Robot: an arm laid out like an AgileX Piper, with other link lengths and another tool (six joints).
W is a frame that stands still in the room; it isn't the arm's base.
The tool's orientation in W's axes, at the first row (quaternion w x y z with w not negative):
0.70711, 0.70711, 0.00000, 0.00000
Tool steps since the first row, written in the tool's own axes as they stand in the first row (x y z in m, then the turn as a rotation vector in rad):
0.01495, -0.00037, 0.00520, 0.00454, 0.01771, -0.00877
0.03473, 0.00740, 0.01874, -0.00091, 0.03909, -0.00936
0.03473, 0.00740, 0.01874, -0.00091, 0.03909, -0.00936
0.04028, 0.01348, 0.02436, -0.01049, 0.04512, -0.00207
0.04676, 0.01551, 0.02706, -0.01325, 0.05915, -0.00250
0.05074, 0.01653, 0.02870, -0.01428, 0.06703, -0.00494
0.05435, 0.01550, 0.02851, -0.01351, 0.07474, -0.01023
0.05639, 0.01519, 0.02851, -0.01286, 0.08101, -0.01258
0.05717, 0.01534, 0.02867, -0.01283, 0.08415, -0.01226
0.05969, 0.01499, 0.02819, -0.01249, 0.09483, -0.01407
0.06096, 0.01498, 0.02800, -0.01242, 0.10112, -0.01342
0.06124, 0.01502, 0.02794, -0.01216, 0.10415, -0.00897
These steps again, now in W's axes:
0.01495, -0.00520, -0.00037, 0.00454, 0.00877, 0.01771
0.03473, -0.01874, 0.00740, -0.00091, 0.00936, 0.03909
0.03473, -0.01874, 0.00740, -0.00091, 0.00936, 0.03909
0.04028, -0.02436, 0.01348, -0.01049, 0.00207, 0.04512
0.04676, -0.02706, 0.01551, -0.01325, 0.00250, 0.05915
0.05074, -0.02870, 0.01653, -0.01428, 0.00494, 0.06703
0.05435, -0.02851, 0.01550, -0.01351, 0.01023, 0.07474
0.05639, -0.02851, 0.01519, -0.01286, 0.01258, 0.08101
0.05717, -0.02867, 0.01534, -0.01283, 0.01226, 0.08415
0.05969, -0.02819, 0.01499, -0.01249, 0.01407, 0.09483
0.06096, -0.02800, 0.01498, -0.01242, 0.01342, 0.10112
0.06124, -0.02794, 0.01502, -0.01216, 0.00897, 0.10415

